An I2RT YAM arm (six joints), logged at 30 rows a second.
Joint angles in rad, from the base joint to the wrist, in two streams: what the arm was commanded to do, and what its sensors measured. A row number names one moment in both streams.
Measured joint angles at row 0:
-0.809 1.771 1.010 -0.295 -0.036 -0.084
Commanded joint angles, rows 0 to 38:
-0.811 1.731 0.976 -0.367 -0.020 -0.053
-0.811 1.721 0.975 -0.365 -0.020 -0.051
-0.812 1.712 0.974 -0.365 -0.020 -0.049
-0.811 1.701 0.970 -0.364 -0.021 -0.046
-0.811 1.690 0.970 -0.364 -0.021 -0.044
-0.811 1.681 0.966 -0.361 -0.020 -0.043
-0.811 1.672 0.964 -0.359 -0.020 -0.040
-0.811 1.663 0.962 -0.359 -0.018 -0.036
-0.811 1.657 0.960 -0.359 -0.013 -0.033
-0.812 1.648 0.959 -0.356 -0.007 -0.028
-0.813 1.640 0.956 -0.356 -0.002 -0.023
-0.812 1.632 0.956 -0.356 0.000 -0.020
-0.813 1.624 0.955 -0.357 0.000 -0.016
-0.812 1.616 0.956 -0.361 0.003 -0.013
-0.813 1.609 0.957 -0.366 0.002 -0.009
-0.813 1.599 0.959 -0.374 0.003 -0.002
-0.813 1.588 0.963 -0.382 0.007 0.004
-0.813 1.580 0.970 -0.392 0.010 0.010
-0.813 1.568 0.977 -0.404 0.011 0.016
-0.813 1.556 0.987 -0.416 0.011 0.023
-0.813 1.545 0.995 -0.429 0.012 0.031
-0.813 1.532 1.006 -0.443 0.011 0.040
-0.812 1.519 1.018 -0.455 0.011 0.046
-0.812 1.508 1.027 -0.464 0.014 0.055
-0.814 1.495 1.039 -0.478 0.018 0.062
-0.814 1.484 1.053 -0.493 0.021 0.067
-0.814 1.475 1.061 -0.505 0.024 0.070
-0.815 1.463 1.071 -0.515 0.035 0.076
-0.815 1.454 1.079 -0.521 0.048 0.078
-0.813 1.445 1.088 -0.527 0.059 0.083
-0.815 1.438 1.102 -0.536 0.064 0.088
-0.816 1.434 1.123 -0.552 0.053 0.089
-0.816 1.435 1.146 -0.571 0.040 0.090
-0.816 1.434 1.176 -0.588 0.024 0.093
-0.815 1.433 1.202 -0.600 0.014 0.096
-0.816 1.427 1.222 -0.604 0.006 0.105
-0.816 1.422 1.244 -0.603 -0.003 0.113
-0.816 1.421 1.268 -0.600 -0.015 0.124
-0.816 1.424 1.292 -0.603 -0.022 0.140
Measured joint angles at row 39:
-0.811 1.452 1.222 -0.564 0.007 0.088
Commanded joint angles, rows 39 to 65:
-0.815 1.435 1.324 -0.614 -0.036 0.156
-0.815 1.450 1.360 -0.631 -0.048 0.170
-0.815 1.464 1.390 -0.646 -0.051 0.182
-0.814 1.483 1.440 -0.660 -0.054 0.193
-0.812 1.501 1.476 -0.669 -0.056 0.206
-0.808 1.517 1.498 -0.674 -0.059 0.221
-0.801 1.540 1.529 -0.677 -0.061 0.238
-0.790 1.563 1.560 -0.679 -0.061 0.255
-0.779 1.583 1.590 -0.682 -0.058 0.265
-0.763 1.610 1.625 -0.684 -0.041 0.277
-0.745 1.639 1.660 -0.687 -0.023 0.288
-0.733 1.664 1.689 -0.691 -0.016 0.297
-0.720 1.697 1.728 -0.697 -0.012 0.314
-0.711 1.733 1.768 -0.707 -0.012 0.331
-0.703 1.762 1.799 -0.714 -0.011 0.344
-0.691 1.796 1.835 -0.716 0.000 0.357
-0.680 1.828 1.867 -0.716 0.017 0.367
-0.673 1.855 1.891 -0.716 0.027 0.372
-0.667 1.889 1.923 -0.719 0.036 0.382
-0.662 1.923 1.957 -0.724 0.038 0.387
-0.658 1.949 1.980 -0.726 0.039 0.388
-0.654 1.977 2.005 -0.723 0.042 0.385
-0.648 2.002 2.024 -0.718 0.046 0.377
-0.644 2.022 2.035 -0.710 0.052 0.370
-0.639 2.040 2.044 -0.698 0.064 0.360
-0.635 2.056 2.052 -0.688 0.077 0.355
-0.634 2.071 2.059 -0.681 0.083 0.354
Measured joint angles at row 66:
-0.640 2.046 2.015 -0.685 0.033 0.348
